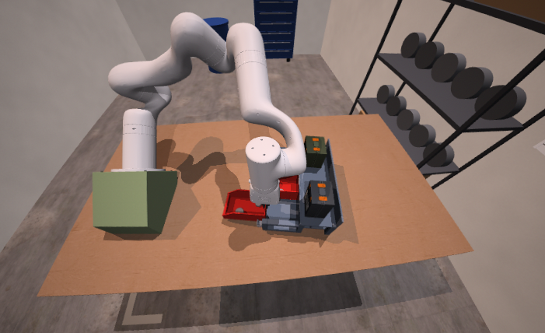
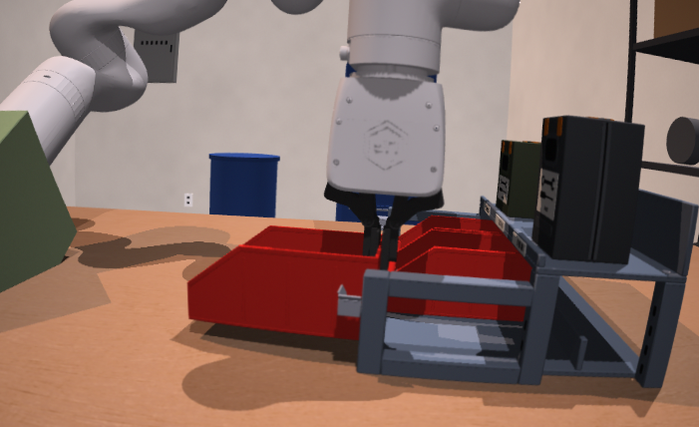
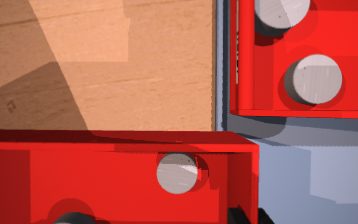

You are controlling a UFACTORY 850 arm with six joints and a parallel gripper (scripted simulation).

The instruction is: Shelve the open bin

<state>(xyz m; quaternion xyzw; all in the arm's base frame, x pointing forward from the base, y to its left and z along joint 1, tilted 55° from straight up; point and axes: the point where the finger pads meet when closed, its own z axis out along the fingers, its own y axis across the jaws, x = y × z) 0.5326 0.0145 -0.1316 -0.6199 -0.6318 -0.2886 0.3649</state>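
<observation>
My hand is 11 cm past the grey disc, 6 cm above it and 2 cm to the left of it. Round my hand: grey shelf 12 cm ahead, 11 cm to the left, 2 cm below.
</observation>
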